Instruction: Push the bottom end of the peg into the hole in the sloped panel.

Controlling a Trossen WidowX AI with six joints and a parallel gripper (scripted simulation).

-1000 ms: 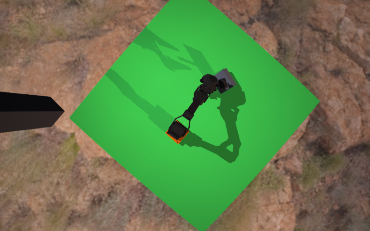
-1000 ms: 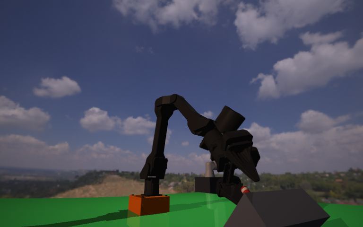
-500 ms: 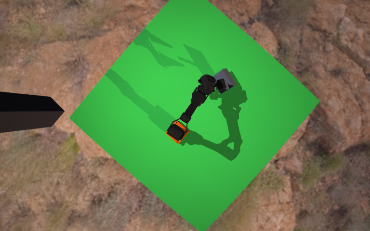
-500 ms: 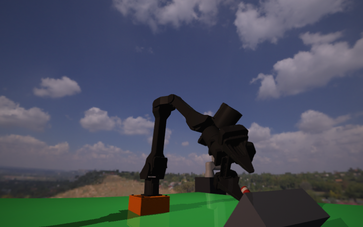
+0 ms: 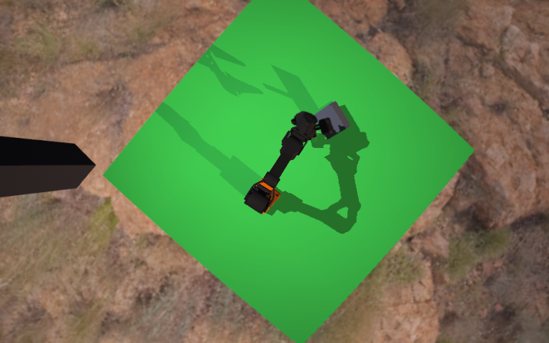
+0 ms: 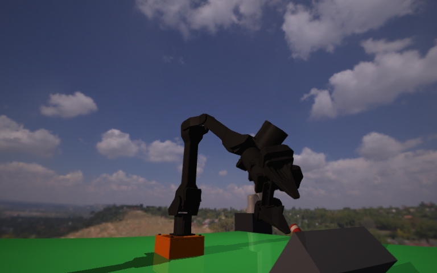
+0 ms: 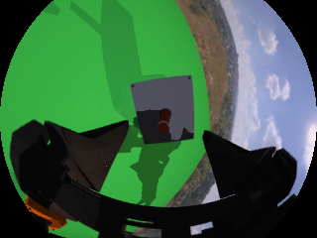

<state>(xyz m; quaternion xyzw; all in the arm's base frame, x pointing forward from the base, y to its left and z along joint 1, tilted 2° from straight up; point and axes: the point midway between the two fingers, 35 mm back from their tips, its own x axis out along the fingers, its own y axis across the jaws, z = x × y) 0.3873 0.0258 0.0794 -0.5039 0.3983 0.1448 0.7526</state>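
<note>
Now: gripper tip 20 mm short of the round red peg, 10 mm to the left of it and 30 mm above it. The rest, counted from my gripper tip: sloped dark grey panel: 60 mm ahead, 20 mm to the right, 70 mm below.
</note>
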